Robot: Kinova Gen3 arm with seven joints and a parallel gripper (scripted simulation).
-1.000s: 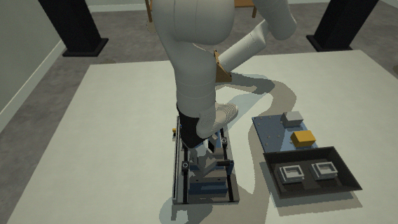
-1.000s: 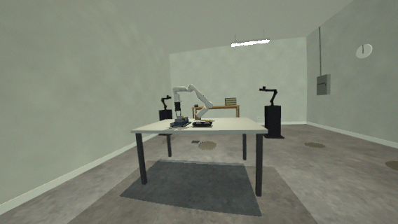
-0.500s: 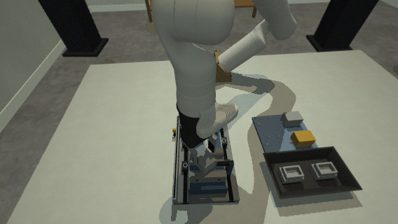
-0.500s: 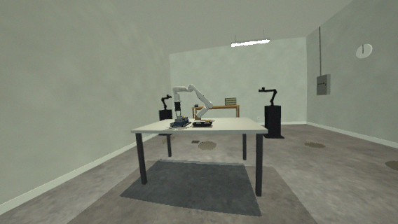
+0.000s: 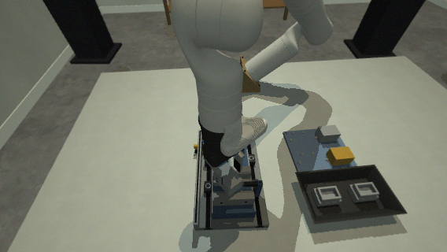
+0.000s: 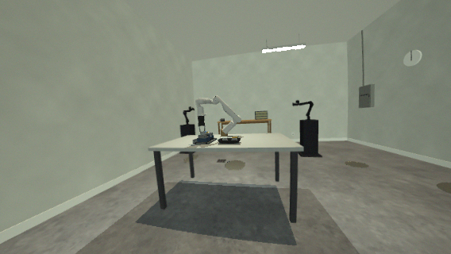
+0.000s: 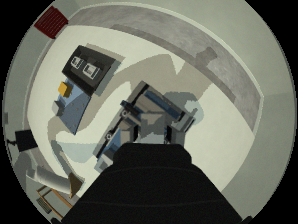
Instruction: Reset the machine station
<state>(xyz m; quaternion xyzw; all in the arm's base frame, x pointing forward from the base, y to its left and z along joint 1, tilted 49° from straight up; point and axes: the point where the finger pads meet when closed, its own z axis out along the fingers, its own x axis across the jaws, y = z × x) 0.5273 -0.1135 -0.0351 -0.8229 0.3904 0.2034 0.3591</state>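
The gray aluminum blank lies 40 mm below my hand. From my hand the other things lie so: yellow brass blank 350 mm to the left, 130 mm behind, 120 mm below.
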